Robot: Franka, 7 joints.
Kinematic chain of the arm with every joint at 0, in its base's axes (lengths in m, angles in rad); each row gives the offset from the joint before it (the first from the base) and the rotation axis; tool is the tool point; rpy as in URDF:
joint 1: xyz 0 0 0.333 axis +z
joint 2: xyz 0 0 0 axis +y
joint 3: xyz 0 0 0.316 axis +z
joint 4: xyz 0.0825 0 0 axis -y
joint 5: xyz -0.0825 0 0.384 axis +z
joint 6: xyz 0 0 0 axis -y
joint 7: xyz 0.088 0 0 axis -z
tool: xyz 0 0 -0.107 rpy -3.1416 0 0
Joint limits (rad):
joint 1: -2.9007..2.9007
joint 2: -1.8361..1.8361
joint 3: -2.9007..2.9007
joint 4: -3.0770..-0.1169
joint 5: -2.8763..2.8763
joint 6: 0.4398..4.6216
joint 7: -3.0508..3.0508
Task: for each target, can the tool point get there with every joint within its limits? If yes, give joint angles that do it. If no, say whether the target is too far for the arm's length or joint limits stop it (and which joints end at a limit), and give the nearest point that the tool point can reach.
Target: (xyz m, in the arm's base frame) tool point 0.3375 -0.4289 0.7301
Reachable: yes | joints 1.3686 -0.1933 -2.3504 -1.6602 -0.8211 3.9870 2.0520
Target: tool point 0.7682 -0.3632 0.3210
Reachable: yes | joints -0.5723 1.4688 0.6468 -0.3979 -0.4439 2.9718 -1.3638
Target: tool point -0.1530 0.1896 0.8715
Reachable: yes | joints 0.4397 -1.3524 0.5570 -1.9509 -1.0781 1.8382 0.6126
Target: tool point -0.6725 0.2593 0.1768
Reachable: yes | joints 0.3396 -1.1297 2.2512 -1.5237 0.5231 2.5002 -0.6576
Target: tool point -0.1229 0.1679 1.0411
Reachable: yes | joints -0.5746 -0.7305 0.5881 -0.9721 -2.0924 0.8772 -2.1745
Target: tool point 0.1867 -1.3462 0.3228
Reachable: no: too far | nearest point 0.1178 -0.8497 0.3266 | short by 0.501 m
